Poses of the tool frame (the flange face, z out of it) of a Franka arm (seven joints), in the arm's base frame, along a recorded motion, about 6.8 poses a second.
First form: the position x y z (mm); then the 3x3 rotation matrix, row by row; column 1 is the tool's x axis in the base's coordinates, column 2 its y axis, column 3 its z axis. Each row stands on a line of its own.
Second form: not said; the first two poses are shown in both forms.
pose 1, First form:
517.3 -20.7 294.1
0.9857 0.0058 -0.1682
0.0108 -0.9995 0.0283
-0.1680 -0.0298 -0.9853
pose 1, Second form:
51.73 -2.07 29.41
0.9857 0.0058 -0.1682
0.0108 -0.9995 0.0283
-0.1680 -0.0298 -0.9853

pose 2, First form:
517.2 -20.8 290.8
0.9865 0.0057 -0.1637
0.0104 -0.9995 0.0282
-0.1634 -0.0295 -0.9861
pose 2, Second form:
51.72 -2.08 29.08
0.9865 0.0057 -0.1637
0.0104 -0.9995 0.0282
-0.1634 -0.0295 -0.9861

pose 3, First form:
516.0 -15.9 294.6
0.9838 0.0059 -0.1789
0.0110 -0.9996 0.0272
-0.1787 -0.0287 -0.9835
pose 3, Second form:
51.60 -1.59 29.46
0.9838 0.0059 -0.1789
0.0110 -0.9996 0.0272
-0.1787 -0.0287 -0.9835

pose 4, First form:
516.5 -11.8 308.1
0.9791 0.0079 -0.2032
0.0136 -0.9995 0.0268
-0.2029 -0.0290 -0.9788
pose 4, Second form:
51.65 -1.18 30.81
0.9791 0.0079 -0.2032
0.0136 -0.9995 0.0268
-0.2029 -0.0290 -0.9788

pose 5, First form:
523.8 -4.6 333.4
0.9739 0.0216 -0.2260
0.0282 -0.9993 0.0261
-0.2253 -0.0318 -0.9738
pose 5, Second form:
52.38 -0.46 33.34
0.9739 0.0216 -0.2260
0.0282 -0.9993 0.0261
-0.2253 -0.0318 -0.9738

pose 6, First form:
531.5 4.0 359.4
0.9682 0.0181 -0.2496
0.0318 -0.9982 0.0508
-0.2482 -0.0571 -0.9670
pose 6, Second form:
53.15 0.40 35.94
0.9682 0.0181 -0.2496
0.0318 -0.9982 0.0508
-0.2482 -0.0571 -0.9670

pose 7, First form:
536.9 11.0 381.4
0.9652 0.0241 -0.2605
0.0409 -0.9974 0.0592
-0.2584 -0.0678 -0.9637
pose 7, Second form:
53.69 1.10 38.14
0.9652 0.0241 -0.2605
0.0409 -0.9974 0.0592
-0.2584 -0.0678 -0.9637

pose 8, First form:
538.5 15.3 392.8
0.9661 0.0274 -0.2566
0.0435 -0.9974 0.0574
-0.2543 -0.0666 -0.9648
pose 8, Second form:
53.85 1.53 39.28
0.9661 0.0274 -0.2566
0.0435 -0.9974 0.0574
-0.2543 -0.0666 -0.9648

